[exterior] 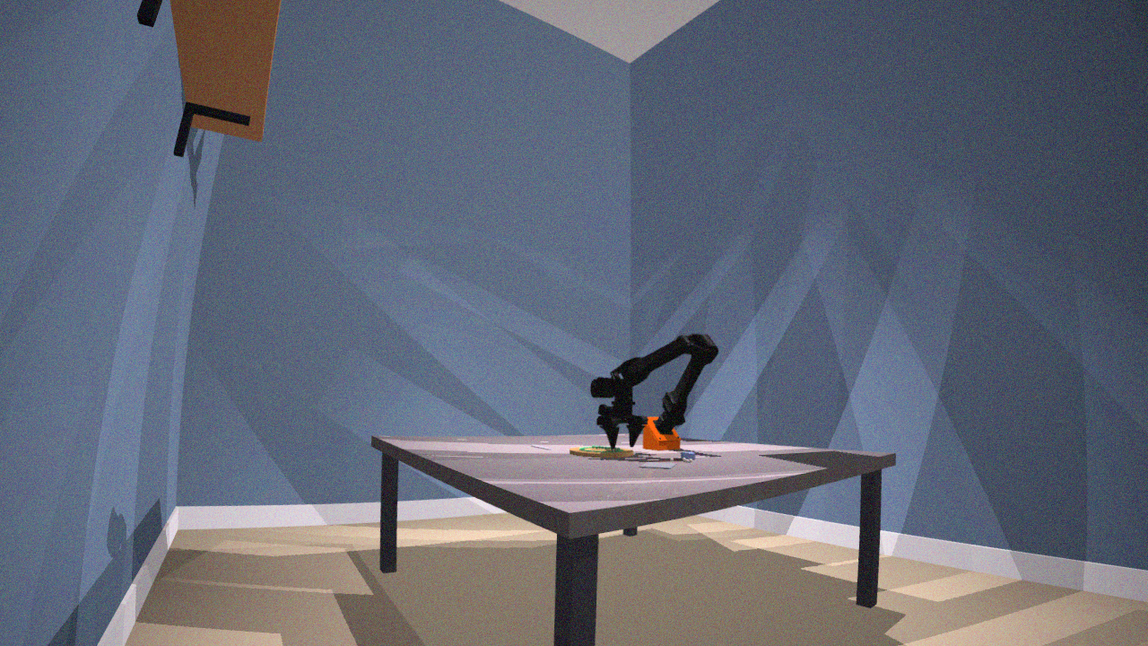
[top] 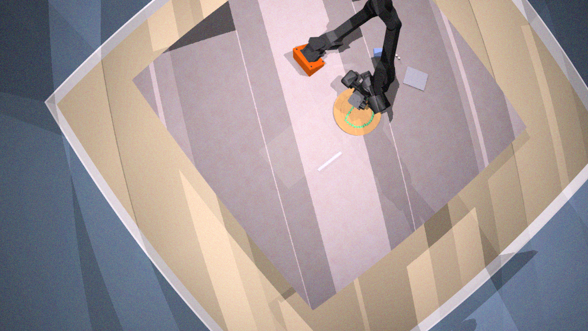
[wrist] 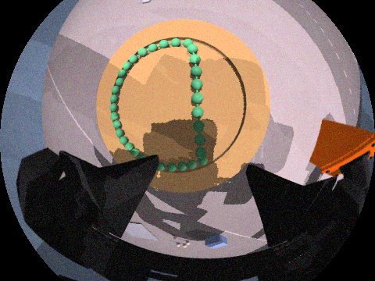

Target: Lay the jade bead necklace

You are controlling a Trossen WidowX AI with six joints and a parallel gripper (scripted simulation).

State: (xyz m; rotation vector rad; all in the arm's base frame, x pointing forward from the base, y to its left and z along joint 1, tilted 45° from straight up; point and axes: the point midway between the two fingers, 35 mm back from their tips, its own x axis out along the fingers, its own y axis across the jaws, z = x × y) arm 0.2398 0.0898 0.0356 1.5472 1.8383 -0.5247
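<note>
The round tan bead board lies 50 mm ahead of my gripper tip, 40 mm to the right of it and 10 mm below it. The rest, counted from my gripper tip: white strip (150 mm ahead, 260 mm to the right, 20 mm below); pale square sheet (70 mm ahead, 260 mm to the left, 20 mm below); blue cube (110 mm behind, 180 mm to the left, 10 mm below).
</note>
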